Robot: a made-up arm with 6 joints. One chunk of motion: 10 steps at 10 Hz.
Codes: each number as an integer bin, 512 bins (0 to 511) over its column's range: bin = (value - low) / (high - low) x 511, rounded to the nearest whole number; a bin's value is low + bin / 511 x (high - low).
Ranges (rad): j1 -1.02..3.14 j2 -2.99..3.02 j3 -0.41..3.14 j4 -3..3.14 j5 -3.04..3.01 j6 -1.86..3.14
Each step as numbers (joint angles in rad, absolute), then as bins.
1 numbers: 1.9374 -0.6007 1.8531 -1.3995 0.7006 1.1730
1 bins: 363 203 326 133 316 310
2 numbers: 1.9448 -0.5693 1.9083 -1.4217 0.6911 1.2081
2 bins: 364 206 334 131 315 314
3 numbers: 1.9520 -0.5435 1.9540 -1.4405 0.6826 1.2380
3 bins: 365 208 340 130 314 317
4 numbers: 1.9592 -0.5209 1.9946 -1.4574 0.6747 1.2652
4 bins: 366 210 346 128 314 319
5 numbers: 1.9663 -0.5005 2.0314 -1.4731 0.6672 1.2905
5 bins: 367 212 351 127 313 322
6 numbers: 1.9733 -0.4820 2.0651 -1.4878 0.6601 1.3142
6 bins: 368 213 356 126 313 324
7 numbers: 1.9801 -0.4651 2.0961 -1.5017 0.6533 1.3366
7 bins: 369 215 361 125 312 327
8 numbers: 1.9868 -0.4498 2.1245 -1.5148 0.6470 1.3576
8 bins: 369 216 365 124 311 329
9 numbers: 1.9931 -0.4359 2.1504 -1.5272 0.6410 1.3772
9 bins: 370 217 369 123 311 331
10 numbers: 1.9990 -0.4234 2.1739 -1.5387 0.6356 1.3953
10 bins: 371 218 372 122 310 333
